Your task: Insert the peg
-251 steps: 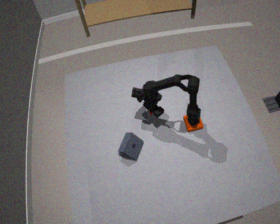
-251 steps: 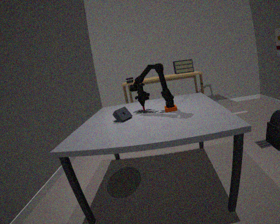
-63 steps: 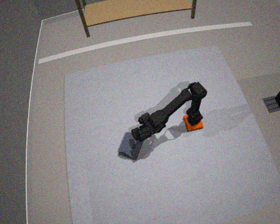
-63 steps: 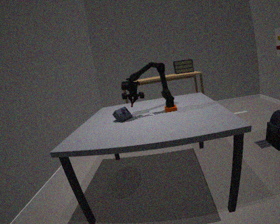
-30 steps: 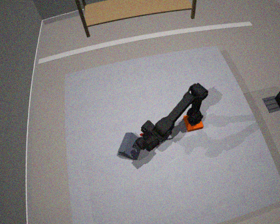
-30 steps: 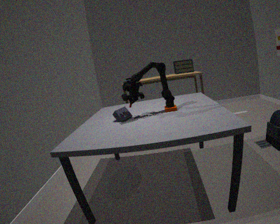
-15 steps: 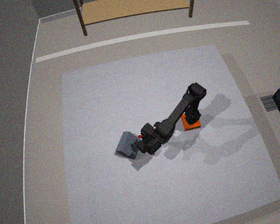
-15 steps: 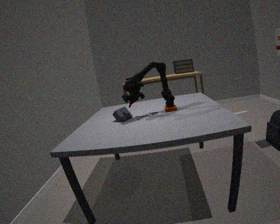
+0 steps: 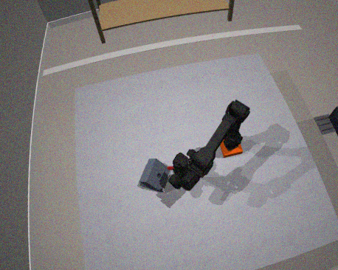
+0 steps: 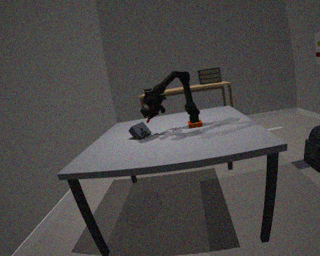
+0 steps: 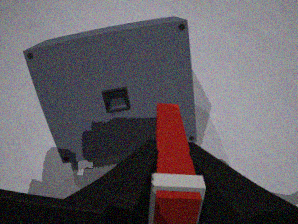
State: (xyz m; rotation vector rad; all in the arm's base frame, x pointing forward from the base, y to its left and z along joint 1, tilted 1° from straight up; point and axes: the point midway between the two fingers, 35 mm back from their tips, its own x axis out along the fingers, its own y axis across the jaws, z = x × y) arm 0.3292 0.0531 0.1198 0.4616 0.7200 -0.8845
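Now: the grey sloped panel 90 mm below my gripper tip, 90 mm ahead of it and 40 mm to the right of it. The rest, counted from my gripper tip: square peg 10 mm to the left, 10 mm behind, 10 mm above.
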